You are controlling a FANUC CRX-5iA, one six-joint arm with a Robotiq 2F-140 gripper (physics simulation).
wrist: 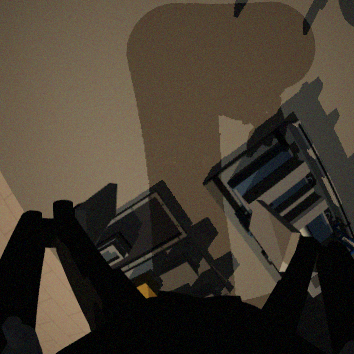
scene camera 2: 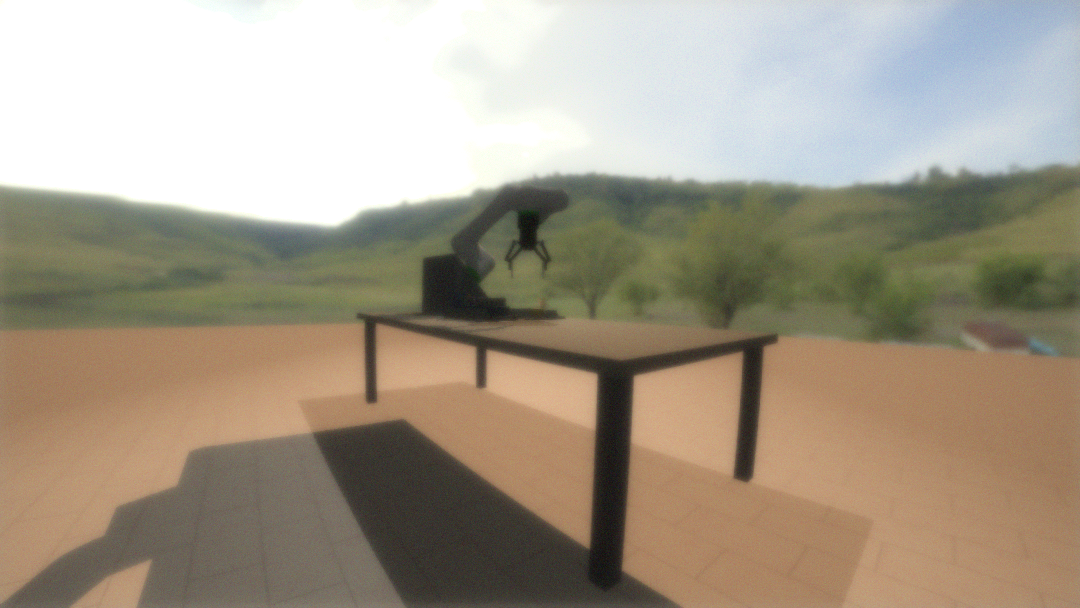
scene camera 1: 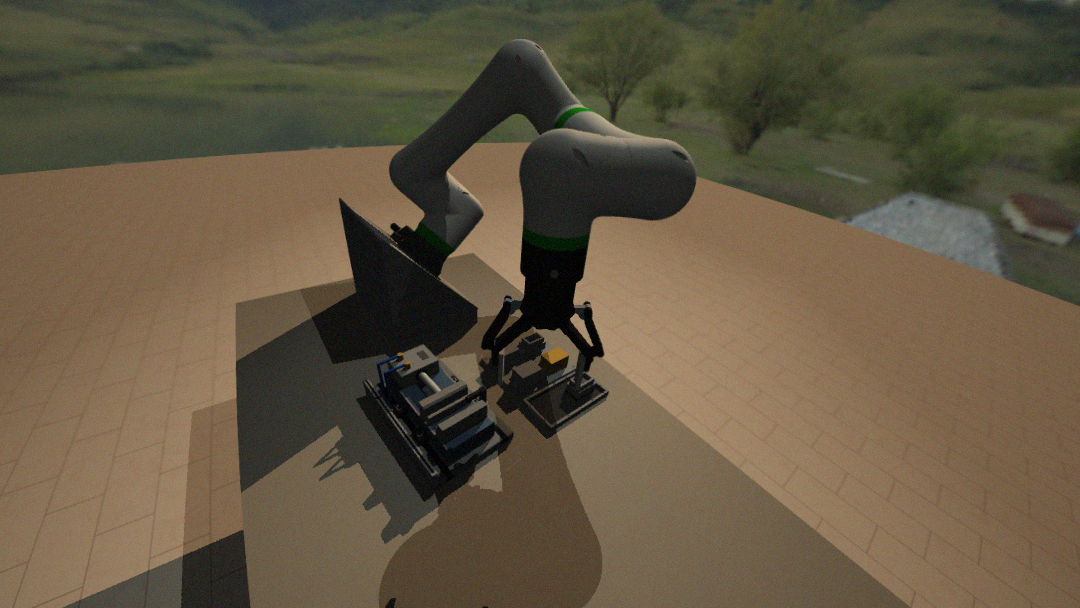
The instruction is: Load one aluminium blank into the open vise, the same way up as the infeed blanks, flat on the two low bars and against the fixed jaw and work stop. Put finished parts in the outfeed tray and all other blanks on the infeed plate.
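Places are measured from the arm's base along level axes (x back, y up, z left), in millimetres.
Pixels of known places: gripper, fingertip midpoint: (wrist: 185,207) (scene camera 2: 527,278) (scene camera 1: 539,381); arm's base at its link origin: (scene camera 2: 462,285) (scene camera 1: 418,260).
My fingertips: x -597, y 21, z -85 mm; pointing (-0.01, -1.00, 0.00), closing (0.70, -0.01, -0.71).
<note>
For each thing: its top centre in the pictures, then the offset to it from my fingertips. Level surfaces: height alone.
- small grey part with a pocket, top centre: (wrist: 107,257) (scene camera 1: 582,378) (scene camera 2: 550,310) dx +36, dy -142, dz +199 mm
- plain grey blank at its top centre: (wrist: 178,276) (scene camera 1: 527,368) (scene camera 2: 522,308) dx +143, dy -139, dz +118 mm
- yellow-orange block at its top centre: (wrist: 139,295) (scene camera 1: 555,355) (scene camera 2: 536,308) dx +136, dy -139, dz +208 mm
- pocketed grey piece at its top centre: (scene camera 1: 533,337) dx +225, dy -140, dz +214 mm
- vise at its top centre: (wrist: 312,235) (scene camera 1: 432,383) (scene camera 2: 480,296) dx +188, dy -84, dz -110 mm
- table at its surface level: dy -183 mm
My gripper (scene camera 1: 540,370) (scene camera 2: 527,270) (wrist: 185,207) is open and empty, pointing down above the blanks and the outfeed tray (scene camera 1: 549,430) (wrist: 171,213). One finger overlaps the tray's far end in scene camera 1. A small grey part with a pocket (scene camera 1: 580,387) (wrist: 111,252) sits in that tray. A plain grey blank (scene camera 1: 528,373) (wrist: 179,275) stands beside the tray, next to a yellow-orange block (scene camera 1: 555,358) (wrist: 146,290). A pocketed grey piece (scene camera 1: 532,341) stands behind them. Another grey block is partly hidden by a finger. The vise (scene camera 1: 462,413) (wrist: 285,185) has grey jaws; its low bars are unclear.
The vise stands on a dark, rimmed base beside the blanks, with blue tubes (scene camera 1: 389,362) at its far end. A dark slanted panel (scene camera 1: 400,290) stands behind it near the arm's base. The table (scene camera 1: 680,528) (scene camera 2: 604,339) carries everything; the arm's shadow darkens the plate and tray.
</note>
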